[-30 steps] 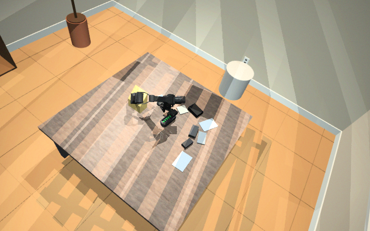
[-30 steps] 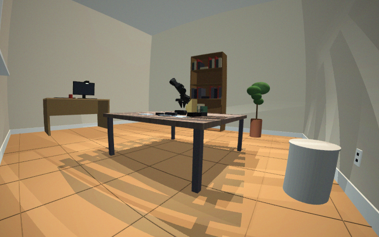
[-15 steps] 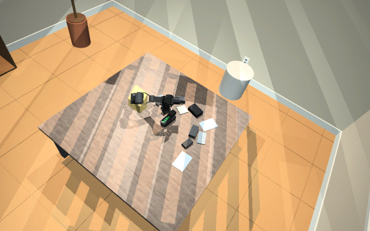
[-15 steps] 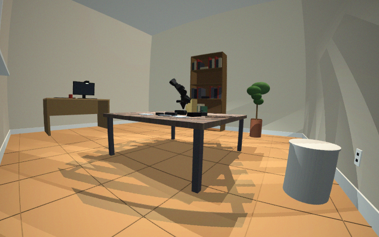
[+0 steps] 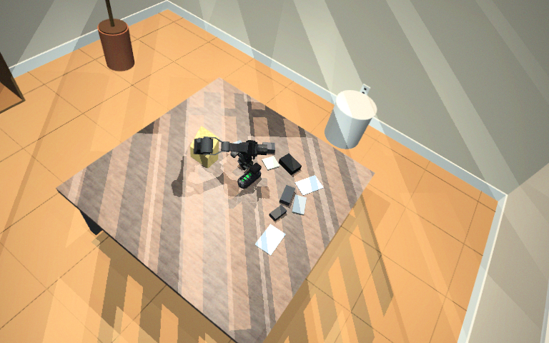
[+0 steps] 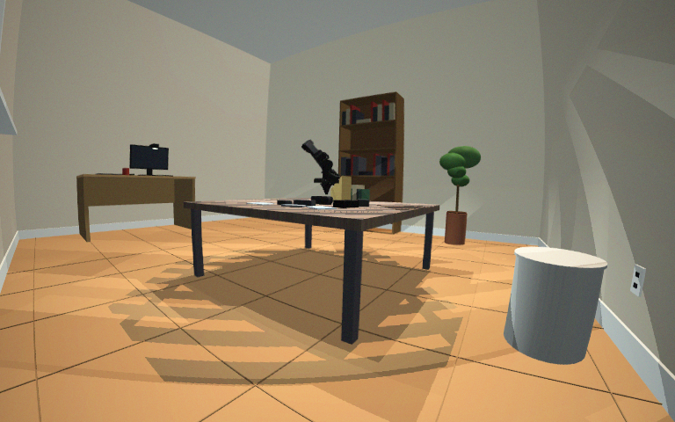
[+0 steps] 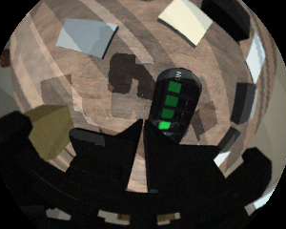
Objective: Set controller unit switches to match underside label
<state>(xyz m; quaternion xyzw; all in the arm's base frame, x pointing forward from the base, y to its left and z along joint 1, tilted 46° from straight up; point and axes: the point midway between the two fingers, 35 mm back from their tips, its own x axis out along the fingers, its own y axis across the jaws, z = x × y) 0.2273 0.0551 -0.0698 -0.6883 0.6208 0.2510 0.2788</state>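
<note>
My gripper tip is 19 cm to the right of the cream card, 5 cm short of it and 5 cm above it. Also, from my gripper tip: dark box: 26 cm to the left, 14 cm ahead, 4 cm below; then grey plate: 36 cm ahead, 8 cm to the left, 6 cm below.
</note>
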